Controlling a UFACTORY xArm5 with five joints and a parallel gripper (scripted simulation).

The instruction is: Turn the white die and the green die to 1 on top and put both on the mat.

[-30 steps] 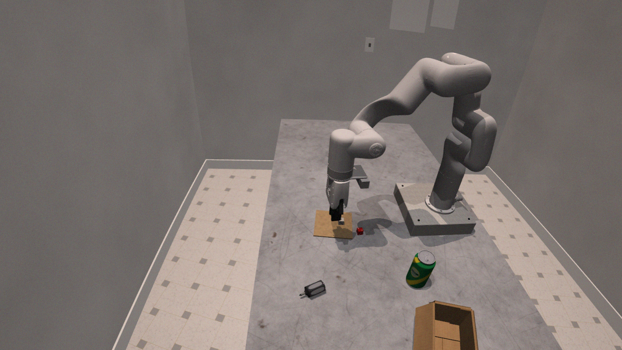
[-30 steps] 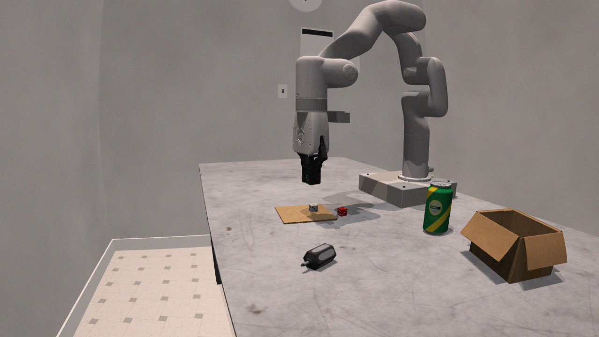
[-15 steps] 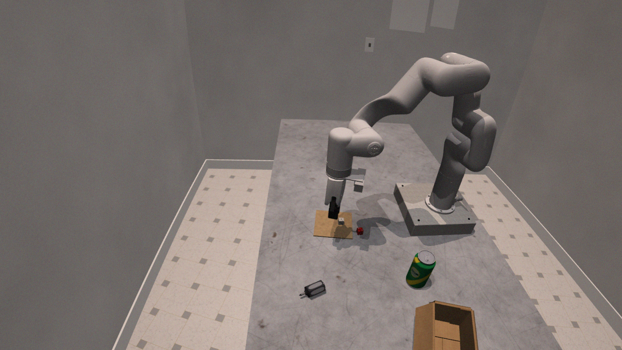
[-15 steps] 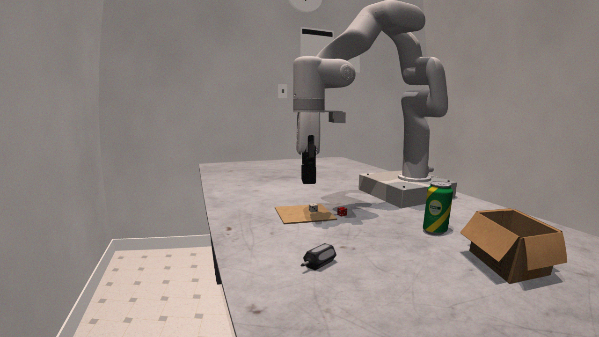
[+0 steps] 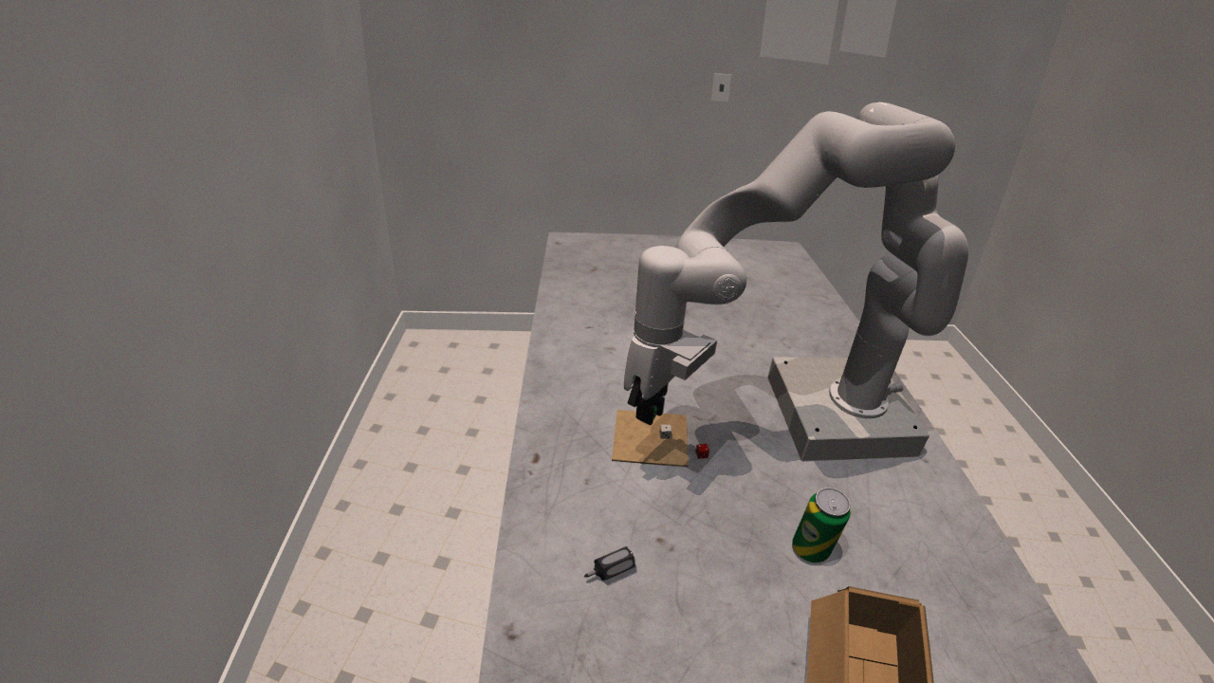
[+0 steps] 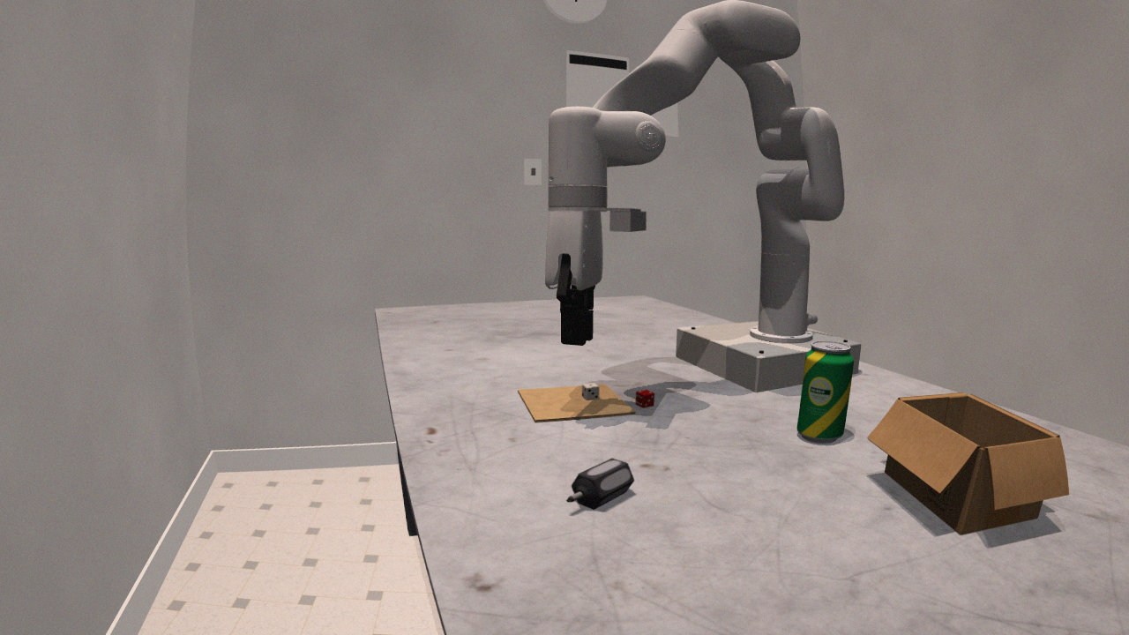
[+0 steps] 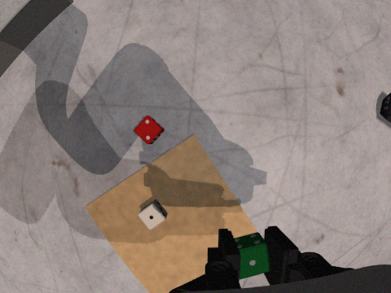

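My gripper is now 120 mm above the tan mat, 50 mm to the left of it and 30 mm past it. The rest, counted from my hand: green die: 10 mm below; red die: 110 mm below, 110 mm behind, 10 mm to the left; white die: 110 mm below, 50 mm to the right, 50 mm behind.
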